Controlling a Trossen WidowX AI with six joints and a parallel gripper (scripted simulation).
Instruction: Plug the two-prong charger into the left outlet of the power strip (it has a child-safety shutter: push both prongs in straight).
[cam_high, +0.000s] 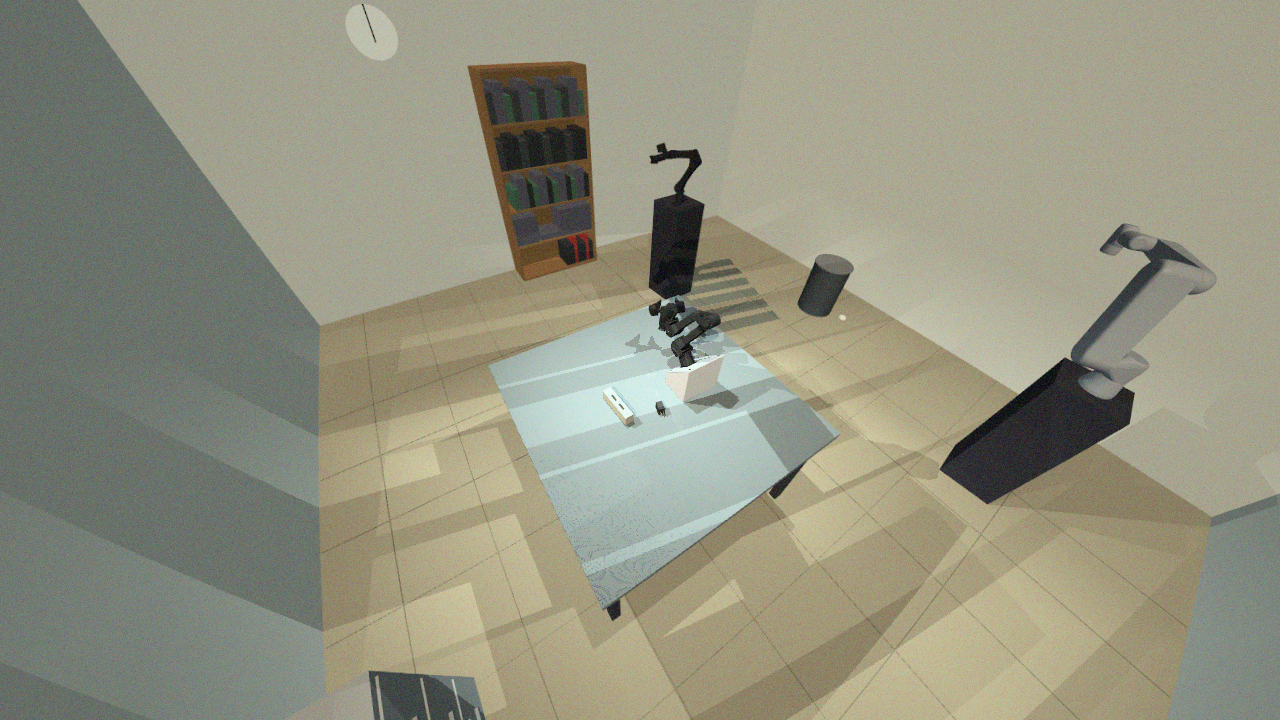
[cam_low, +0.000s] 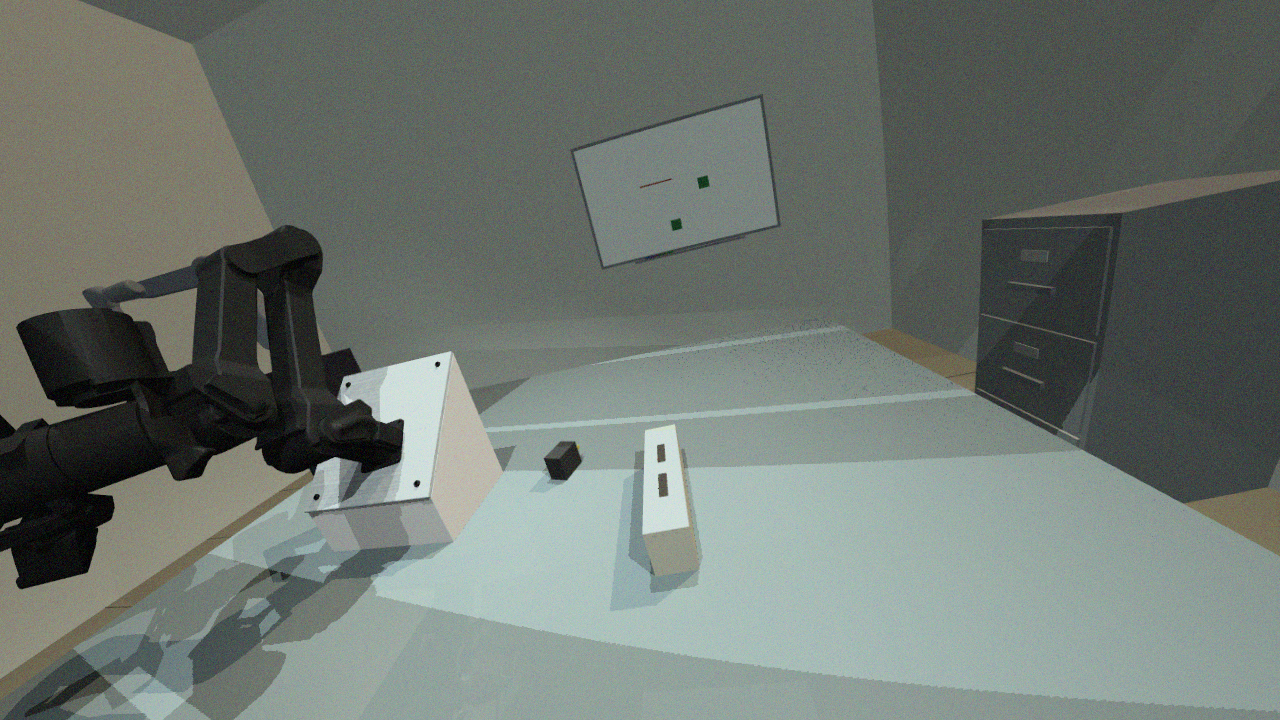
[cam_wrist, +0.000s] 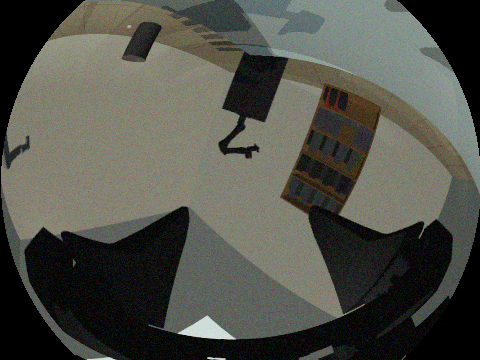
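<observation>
The black two-prong charger is 370 mm ahead of my gripper tip, 410 mm to the left of it and 260 mm below it.
</observation>
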